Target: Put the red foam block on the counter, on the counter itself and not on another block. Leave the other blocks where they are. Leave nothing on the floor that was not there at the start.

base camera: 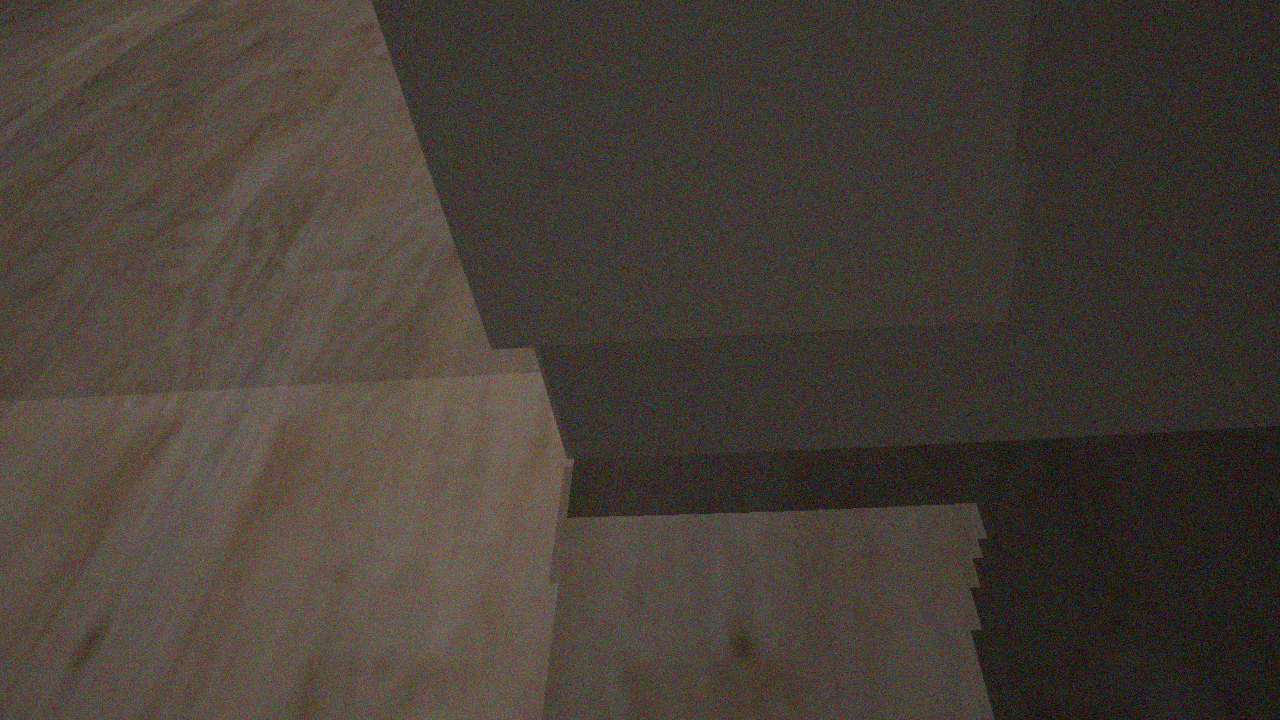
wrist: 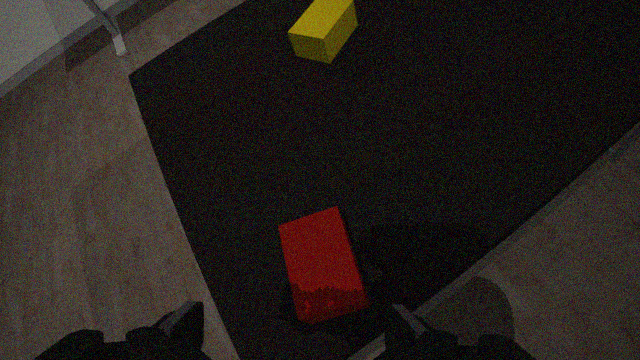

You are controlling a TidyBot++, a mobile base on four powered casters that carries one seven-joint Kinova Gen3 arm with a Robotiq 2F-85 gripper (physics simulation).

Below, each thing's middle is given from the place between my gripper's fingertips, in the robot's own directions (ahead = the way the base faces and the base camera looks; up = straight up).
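The red foam block [wrist: 325, 279] is 15 cm below my hand, and it is also 6 cm ahead of my hand and 2 cm to the right of it.
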